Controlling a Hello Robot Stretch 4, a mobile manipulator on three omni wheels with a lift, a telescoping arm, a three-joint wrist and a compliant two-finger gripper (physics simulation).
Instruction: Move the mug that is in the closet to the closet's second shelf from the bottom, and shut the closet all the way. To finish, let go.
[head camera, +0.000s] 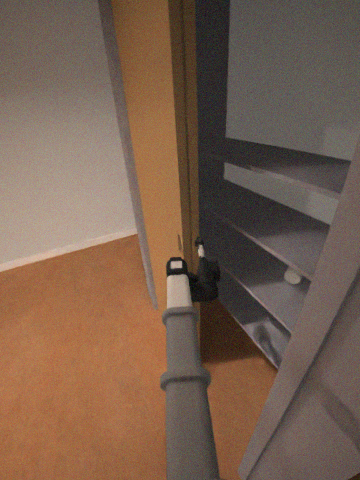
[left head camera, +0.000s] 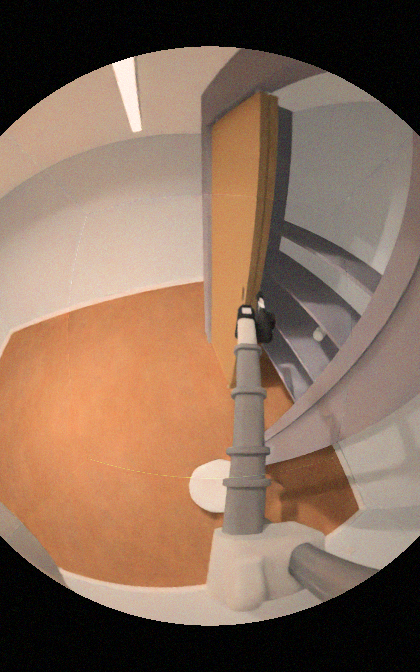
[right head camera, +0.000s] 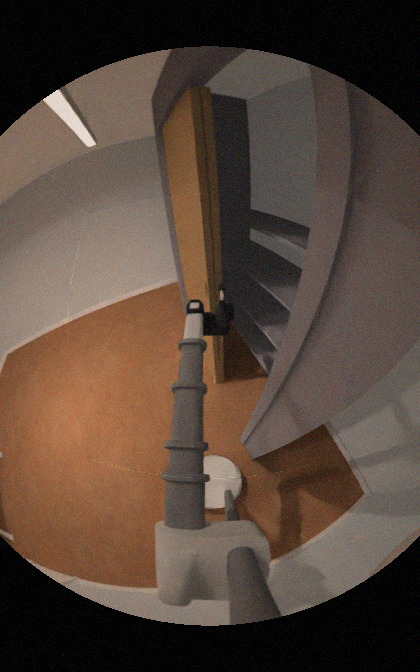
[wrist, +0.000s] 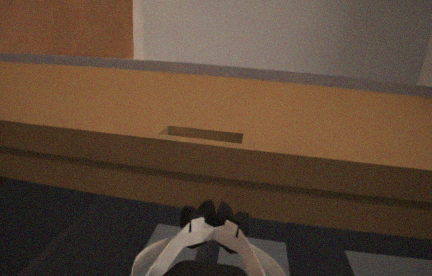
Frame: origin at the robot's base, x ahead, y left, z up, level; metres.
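Seen in the pictures: gripper, fingertip midpoint: (head camera: 199, 241) (wrist: 214, 216).
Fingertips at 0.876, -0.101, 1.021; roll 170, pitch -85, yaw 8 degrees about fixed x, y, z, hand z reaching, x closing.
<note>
A point is followed by its place in that frame, as x, y, z.
The white mug (head camera: 292, 276) {0.920, -0.592, 0.733} (left head camera: 319, 334) stands inside the open closet, on what looks like the second shelf (head camera: 265, 294) {0.862, -0.433, 0.684} from the bottom. It does not show in the wrist view. The orange wooden closet door (head camera: 150, 150) {1.152, 0.075, 1.349} (left head camera: 235, 200) (right head camera: 187, 190) (wrist: 300, 120) {1.013, 0.018, 1.120} stands at the left of the opening, with two layers at its edge and a recessed handle (wrist: 205, 136) {0.932, -0.024, 0.995} near that edge. My gripper (head camera: 200, 243) {0.876, -0.101, 1.022} (left head camera: 260, 300) (right head camera: 222, 291) (wrist: 214, 216) {0.876, -0.101, 1.022} is shut and empty, fingertips together, beside the door's edge on the opening side. Whether it touches the edge is unclear.
The grey closet frame (head camera: 320, 280) {0.337, -0.222, 1.283} (left head camera: 395, 300) (right head camera: 320, 250) bounds the opening on the right. Higher shelves (head camera: 285, 230) {0.964, -0.522, 0.988} cross the closet. A pale wall (head camera: 55, 125) {2.608, 1.103, 1.421} lies left of the door. A round white object (left head camera: 210, 486) (right head camera: 222, 482) is on the floor by my arm.
</note>
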